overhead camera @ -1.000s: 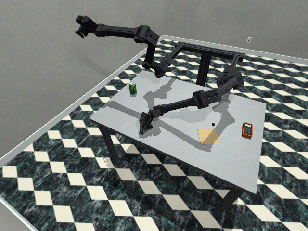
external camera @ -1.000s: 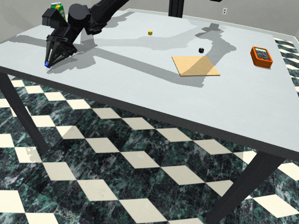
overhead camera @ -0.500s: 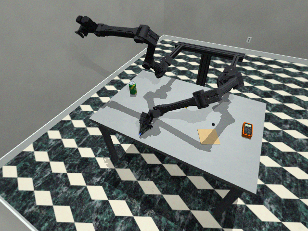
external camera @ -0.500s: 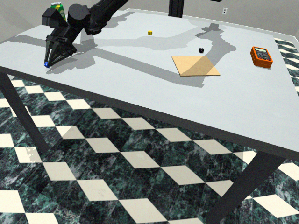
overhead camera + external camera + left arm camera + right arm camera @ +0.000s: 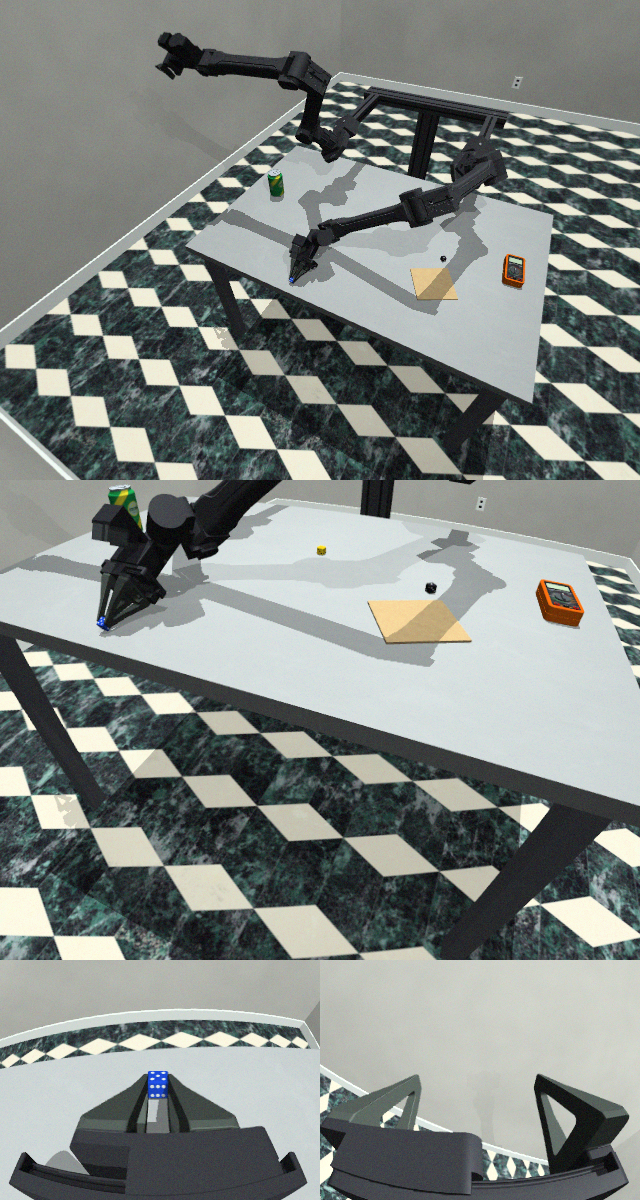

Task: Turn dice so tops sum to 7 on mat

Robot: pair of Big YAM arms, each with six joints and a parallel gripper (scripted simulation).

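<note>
Now: left hand right at the blue die. From my left hand the other things lie so: tan mat 180 mm behind, 480 mm to the left, 20 mm below; black die 310 mm behind, 490 mm to the left, 10 mm below; yellow die 430 mm behind, 240 mm to the left, 10 mm below.
</note>
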